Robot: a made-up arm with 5 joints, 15 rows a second.
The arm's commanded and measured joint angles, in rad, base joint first. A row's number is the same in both.
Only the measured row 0 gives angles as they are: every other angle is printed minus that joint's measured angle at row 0.
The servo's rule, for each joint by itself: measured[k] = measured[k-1] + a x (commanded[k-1-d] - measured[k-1]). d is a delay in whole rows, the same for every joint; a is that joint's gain. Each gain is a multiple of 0.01, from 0.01 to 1. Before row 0 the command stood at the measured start. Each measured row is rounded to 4 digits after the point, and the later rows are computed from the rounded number. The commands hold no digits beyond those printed.
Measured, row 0:
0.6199, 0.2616, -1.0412, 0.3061, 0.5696
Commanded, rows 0 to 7:
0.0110, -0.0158, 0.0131, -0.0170, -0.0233
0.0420, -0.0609, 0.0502, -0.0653, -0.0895
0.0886, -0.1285, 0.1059, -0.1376, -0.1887
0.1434, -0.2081, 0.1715, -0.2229, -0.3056
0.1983, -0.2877, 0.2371, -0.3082, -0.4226
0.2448, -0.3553, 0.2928, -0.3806, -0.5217
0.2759, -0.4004, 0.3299, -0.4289, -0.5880
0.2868, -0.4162, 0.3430, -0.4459, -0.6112
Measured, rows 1 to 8:
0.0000, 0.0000, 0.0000, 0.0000, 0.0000
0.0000, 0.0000, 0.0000, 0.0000, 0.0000
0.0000, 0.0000, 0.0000, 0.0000, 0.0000
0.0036, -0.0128, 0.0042, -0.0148, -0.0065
0.0163, -0.0518, 0.0189, -0.0587, -0.0297
0.0402, -0.1139, 0.0467, -0.1273, -0.0742
0.0743, -0.1902, 0.0866, -0.2105, -0.1390
0.1152, -0.2692, 0.1348, -0.2955, -0.2184
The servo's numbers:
d 3
a 0.33 0.81 0.32 0.87 0.28

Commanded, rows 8 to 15:
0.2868, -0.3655, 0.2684, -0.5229, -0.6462
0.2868, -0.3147, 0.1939, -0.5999, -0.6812
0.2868, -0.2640, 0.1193, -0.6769, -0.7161
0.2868, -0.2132, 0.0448, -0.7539, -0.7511
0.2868, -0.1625, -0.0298, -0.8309, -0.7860
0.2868, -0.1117, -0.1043, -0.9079, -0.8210
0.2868, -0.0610, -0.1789, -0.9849, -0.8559
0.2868, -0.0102, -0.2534, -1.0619, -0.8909
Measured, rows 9 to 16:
0.1580, -0.3389, 0.1854, -0.3695, -0.3033
0.1969, -0.3887, 0.2316, -0.4212, -0.3830
0.2266, -0.4110, 0.2672, -0.4427, -0.4469
0.2465, -0.3741, 0.2676, -0.5125, -0.5027
0.2598, -0.3260, 0.2440, -0.5885, -0.5527
0.2687, -0.2758, 0.2041, -0.6654, -0.5985
0.2747, -0.2251, 0.1531, -0.7424, -0.6412
0.2787, -0.1744, 0.0946, -0.8194, -0.6817

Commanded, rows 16 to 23:
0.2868, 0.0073, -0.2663, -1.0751, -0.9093
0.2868, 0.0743, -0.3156, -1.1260, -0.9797
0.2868, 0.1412, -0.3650, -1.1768, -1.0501
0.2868, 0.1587, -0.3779, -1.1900, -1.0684
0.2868, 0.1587, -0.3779, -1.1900, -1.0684
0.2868, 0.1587, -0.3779, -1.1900, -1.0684
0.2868, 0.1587, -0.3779, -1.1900, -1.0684
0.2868, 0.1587, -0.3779, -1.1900, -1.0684
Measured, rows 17 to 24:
0.2814, -0.1236, 0.0310, -0.8964, -0.7207
0.2832, -0.0729, -0.0362, -0.9734, -0.7586
0.2844, -0.0221, -0.1057, -1.0504, -0.7956
0.2852, 0.0017, -0.1571, -1.0719, -0.8274
0.2857, 0.0605, -0.2078, -1.1190, -0.8700
0.2861, 0.1259, -0.2581, -1.1693, -0.9204
0.2863, 0.1525, -0.2964, -1.1873, -0.9618
0.2865, 0.1575, -0.3225, -1.1896, -0.9916

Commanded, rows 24 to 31:
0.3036, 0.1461, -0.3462, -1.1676, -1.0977
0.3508, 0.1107, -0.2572, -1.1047, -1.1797
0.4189, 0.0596, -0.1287, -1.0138, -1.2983
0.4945, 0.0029, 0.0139, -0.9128, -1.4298
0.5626, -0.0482, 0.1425, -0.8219, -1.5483
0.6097, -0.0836, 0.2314, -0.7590, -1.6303
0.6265, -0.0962, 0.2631, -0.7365, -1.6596
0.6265, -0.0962, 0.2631, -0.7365, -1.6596
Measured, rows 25 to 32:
0.2866, 0.1585, -0.3402, -1.1899, -1.0131
0.2867, 0.1587, -0.3523, -1.1900, -1.0286
0.2867, 0.1587, -0.3605, -1.1900, -1.0397
0.2923, 0.1485, -0.3559, -1.1705, -1.0559
0.3116, 0.1179, -0.3243, -1.1133, -1.0906
0.3470, 0.0707, -0.2617, -1.0267, -1.1488
0.3957, 0.0158, -0.1735, -0.9276, -1.2275
0.4508, -0.0360, -0.0724, -0.8356, -1.3173

